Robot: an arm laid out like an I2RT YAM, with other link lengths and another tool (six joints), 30 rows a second.
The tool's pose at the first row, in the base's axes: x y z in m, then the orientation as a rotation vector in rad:
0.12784, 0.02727, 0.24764, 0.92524, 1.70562, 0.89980
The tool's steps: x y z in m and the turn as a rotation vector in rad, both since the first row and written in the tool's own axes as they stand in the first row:
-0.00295, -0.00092, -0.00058, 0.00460, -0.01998, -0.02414
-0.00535, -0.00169, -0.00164, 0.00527, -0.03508, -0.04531
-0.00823, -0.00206, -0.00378, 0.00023, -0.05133, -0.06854
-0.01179, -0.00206, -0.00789, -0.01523, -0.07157, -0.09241
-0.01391, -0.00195, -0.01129, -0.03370, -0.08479, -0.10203
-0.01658, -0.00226, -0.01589, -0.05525, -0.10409, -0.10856
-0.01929, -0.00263, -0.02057, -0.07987, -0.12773, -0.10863
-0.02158, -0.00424, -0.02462, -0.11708, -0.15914, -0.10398
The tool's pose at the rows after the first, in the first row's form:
0.12786, 0.02417, 0.24814, 0.91200, 1.69906, 0.86835
0.12732, 0.02154, 0.24869, 0.89741, 1.69320, 0.84493
0.12594, 0.01851, 0.25006, 0.87756, 1.68349, 0.82397
0.12292, 0.01473, 0.25255, 0.85162, 1.66436, 0.80833
0.12023, 0.01239, 0.25438, 0.83483, 1.64520, 0.80840
0.11646, 0.00920, 0.25638, 0.82072, 1.61820, 0.80915
0.11262, 0.00593, 0.25836, 0.81176, 1.58392, 0.81367
0.10905, 0.00258, 0.25892, 0.80107, 1.53437, 0.82566

